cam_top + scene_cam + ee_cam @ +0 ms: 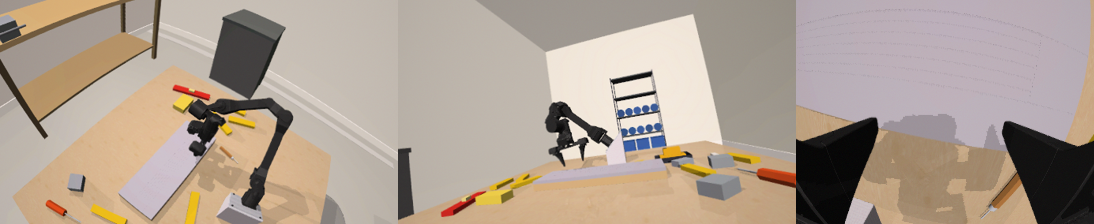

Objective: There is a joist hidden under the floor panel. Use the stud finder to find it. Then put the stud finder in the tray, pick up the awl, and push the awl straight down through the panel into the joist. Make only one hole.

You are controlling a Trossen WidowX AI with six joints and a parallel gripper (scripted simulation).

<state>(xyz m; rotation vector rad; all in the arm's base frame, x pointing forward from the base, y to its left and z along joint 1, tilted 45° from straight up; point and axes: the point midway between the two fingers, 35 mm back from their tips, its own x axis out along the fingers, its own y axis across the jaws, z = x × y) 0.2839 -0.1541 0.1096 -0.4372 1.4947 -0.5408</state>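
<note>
Now: the awl 15 cm behind my gripper tip, 8 cm to the right of it and 6 cm below it. Round my gripper tip: yellow pad 27 cm to the right, 21 cm ahead, 5 cm below; then red level 39 cm to the right, 21 cm ahead, 5 cm below; then yellow stud finder 46 cm to the left, 9 cm behind, 2 cm below.
</note>
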